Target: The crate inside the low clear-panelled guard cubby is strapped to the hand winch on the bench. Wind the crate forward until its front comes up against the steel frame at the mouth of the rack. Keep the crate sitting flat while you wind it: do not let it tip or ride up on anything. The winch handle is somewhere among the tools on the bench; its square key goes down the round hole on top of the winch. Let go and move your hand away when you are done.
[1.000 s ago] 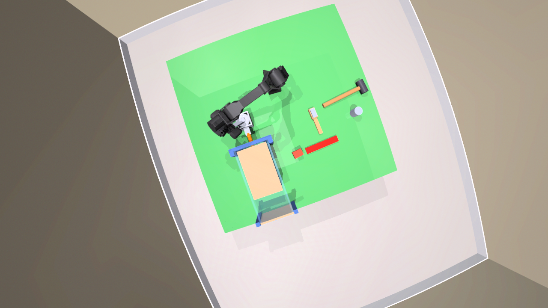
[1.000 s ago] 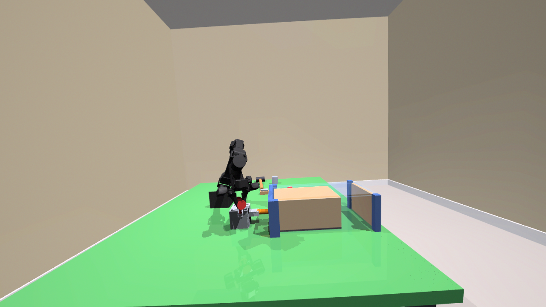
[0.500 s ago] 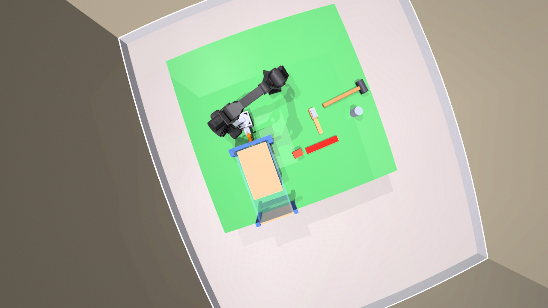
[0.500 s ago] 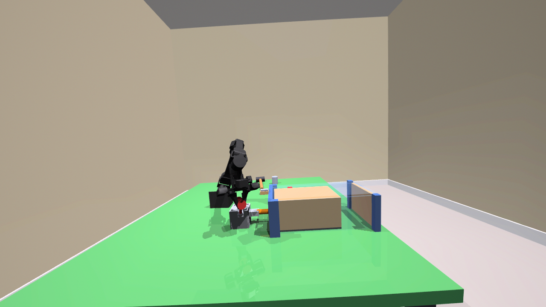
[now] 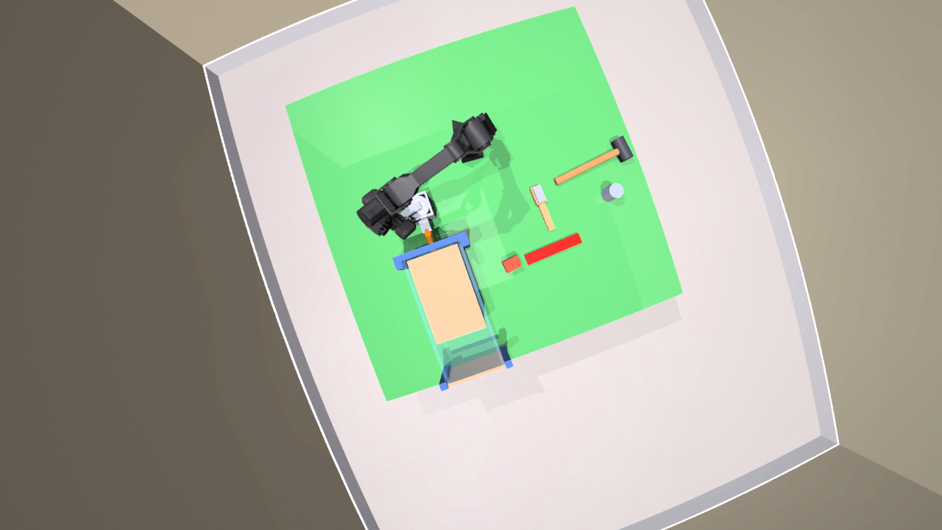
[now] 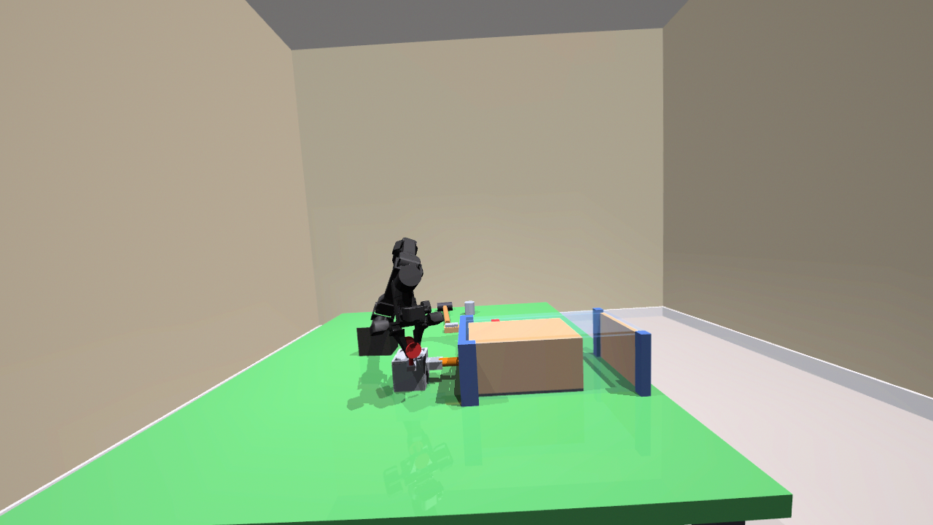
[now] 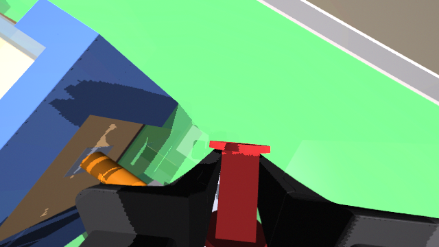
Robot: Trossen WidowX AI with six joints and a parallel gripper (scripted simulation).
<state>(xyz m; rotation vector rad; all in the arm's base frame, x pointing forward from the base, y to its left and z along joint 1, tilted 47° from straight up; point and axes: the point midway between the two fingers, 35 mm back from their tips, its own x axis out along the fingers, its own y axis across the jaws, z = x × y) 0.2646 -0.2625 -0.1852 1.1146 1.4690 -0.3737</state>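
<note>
The red knob is 20 mm to the left of my gripper tip and 10 mm behind it. From my gripper tip the other things lie so: blue steel frame 130 mm to the left, 110 mm ahead, 20 mm below; winch 100 mm to the left, 100 mm below, 60 mm behind; winch handle 50 mm to the left, 30 mm below, 30 mm behind.
</note>
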